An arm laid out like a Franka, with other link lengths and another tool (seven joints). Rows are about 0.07 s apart.
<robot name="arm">
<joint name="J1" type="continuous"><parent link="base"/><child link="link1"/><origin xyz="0 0 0.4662" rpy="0 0 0"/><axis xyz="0 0 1"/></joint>
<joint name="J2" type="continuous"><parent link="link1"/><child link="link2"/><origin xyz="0 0 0" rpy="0 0 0"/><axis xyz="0 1 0"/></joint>
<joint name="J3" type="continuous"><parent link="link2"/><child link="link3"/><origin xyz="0 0 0.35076" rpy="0 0 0"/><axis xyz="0 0 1"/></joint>
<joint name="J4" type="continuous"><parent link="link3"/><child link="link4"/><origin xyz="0.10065 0 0" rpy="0 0 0"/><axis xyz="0 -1 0"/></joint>
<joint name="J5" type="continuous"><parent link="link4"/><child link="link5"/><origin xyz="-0.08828 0 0.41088" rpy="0 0 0"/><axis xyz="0 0 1"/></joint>
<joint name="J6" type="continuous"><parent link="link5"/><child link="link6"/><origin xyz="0 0 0" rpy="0 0 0"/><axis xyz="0 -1 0"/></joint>
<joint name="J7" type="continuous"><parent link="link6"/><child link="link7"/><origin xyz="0.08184 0 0" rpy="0 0 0"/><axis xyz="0 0 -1"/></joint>
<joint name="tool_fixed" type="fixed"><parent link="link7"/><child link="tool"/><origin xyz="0.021 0.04 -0.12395" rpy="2.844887 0 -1.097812"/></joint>
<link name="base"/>
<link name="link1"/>
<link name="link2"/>
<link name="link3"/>
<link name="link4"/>
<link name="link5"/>
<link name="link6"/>
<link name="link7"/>
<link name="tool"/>
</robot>
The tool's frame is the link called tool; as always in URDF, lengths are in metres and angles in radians. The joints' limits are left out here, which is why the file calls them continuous.
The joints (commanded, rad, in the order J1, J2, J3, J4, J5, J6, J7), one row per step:
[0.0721, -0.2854, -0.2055, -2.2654, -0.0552, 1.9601, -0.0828]
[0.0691, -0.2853, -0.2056, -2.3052, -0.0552, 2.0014, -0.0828]
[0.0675, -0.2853, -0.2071, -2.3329, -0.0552, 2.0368, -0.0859]
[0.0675, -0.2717, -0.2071, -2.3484, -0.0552, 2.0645, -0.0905]
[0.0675, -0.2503, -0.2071, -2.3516, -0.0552, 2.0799, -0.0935]
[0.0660, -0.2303, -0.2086, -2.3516, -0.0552, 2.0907, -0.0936]
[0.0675, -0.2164, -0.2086, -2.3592, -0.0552, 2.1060, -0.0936]
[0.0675, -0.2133, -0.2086, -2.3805, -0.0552, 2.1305, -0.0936]
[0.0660, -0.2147, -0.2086, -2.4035, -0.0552, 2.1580, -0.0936]
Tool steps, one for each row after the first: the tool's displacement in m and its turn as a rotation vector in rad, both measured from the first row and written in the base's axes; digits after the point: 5 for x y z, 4 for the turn. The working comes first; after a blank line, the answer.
Tool pose at each row, in the base's axes (x y z in m, rotation vector in rad; the steps are taken from these numbers as rounded here):
[0.50648, -0.03505, 0.61973, 2.4383, -1.5204, -0.2646]
[0.50297, -0.03493, 0.60358, 2.4389, -1.5227, -0.2636]
[0.50083, -0.03530, 0.59310, 2.4439, -1.5242, -0.2544]
[0.50203, -0.03454, 0.58129, 2.4456, -1.5167, -0.2536]
[0.50538, -0.03434, 0.57049, 2.4413, -1.5084, -0.2617]
[0.50862, -0.03589, 0.56143, 2.4331, -1.5077, -0.2715]
[0.50982, -0.03479, 0.55214, 2.4302, -1.5025, -0.2771]
[0.50725, -0.03383, 0.54259, 2.4310, -1.5014, -0.2768]
[0.50397, -0.03356, 0.53486, 2.4339, -1.5045, -0.2701]

[-0.00351, 0.00012, -0.01615, 0.0008, -0.0016, -0.0012]
[-0.00565, -0.00025, -0.02663, 0.0011, -0.0093, 0.0002]
[-0.00445, 0.00051, -0.03844, -0.0006, -0.0080, 0.0054]
[-0.00110, 0.00071, -0.04924, -0.0031, 0.0011, 0.0086]
[0.00214, -0.00084, -0.05830, -0.0052, 0.0104, 0.0057]
[0.00334, 0.00026, -0.06759, -0.0067, 0.0166, 0.0076]
[0.00077, 0.00122, -0.07714, -0.0066, 0.0164, 0.0085]
[-0.00251, 0.00149, -0.08487, -0.0063, 0.0104, 0.0081]

